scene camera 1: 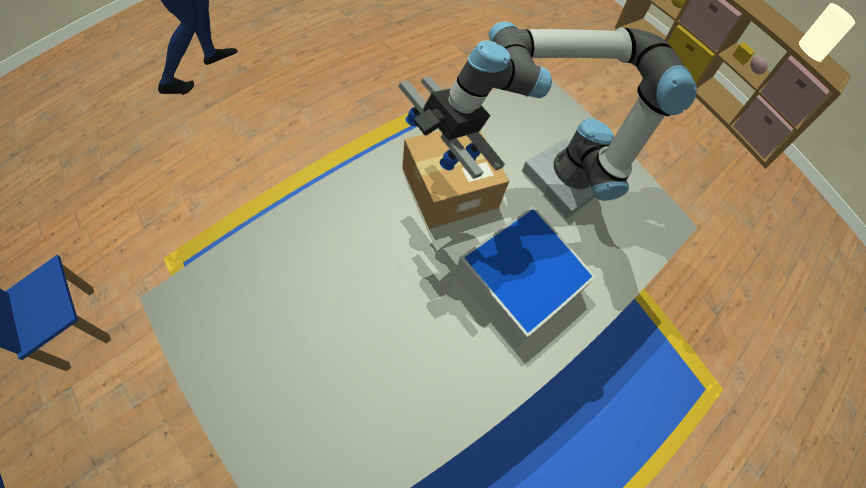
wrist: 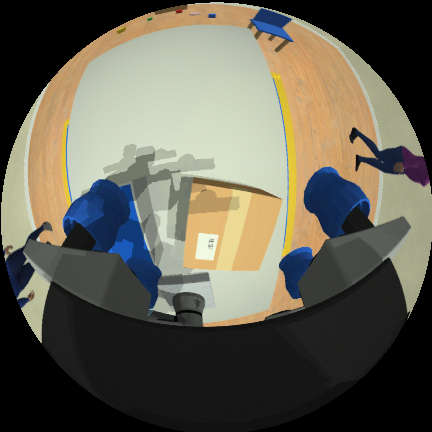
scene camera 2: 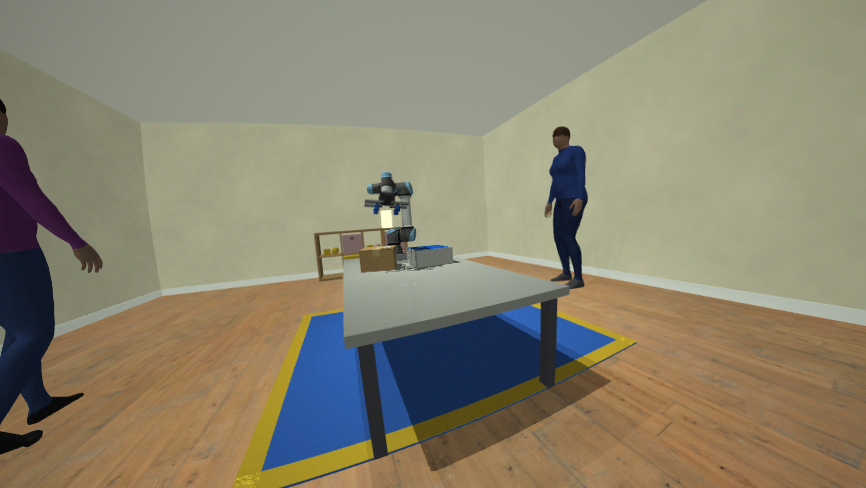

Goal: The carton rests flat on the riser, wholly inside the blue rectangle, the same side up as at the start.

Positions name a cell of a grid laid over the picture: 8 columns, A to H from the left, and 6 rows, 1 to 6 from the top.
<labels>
brown cardboard carton: scene camera 1 E3; wrist E4; scene camera 2 D4
riser: scene camera 1 E4; wrist C4; scene camera 2 D4
</labels>
